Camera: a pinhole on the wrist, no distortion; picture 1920 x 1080 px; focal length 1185.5 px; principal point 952.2 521.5 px. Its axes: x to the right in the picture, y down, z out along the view. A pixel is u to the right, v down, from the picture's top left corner.
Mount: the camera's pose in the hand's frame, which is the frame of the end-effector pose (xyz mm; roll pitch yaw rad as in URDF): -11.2 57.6 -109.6 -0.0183 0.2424 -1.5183
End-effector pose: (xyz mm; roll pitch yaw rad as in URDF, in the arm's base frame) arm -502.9 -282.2 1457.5 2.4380 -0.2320 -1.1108
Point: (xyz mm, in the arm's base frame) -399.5 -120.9 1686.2
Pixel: behind the camera
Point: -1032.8 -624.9 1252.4
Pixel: 87.0 596.9
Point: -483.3 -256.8 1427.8
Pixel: 1556.7 368.9
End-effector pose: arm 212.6 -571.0 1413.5 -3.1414 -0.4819 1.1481
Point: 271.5 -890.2 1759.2
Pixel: behind the camera
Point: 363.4 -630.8 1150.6
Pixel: 221.3 120.0
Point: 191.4 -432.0 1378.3
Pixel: 1416.1 986.8
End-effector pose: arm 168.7 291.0 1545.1 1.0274 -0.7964 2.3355
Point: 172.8 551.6 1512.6
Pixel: outside the picture
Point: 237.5 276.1 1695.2
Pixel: 400.4 965.8
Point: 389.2 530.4 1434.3
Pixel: 1574.3 293.3
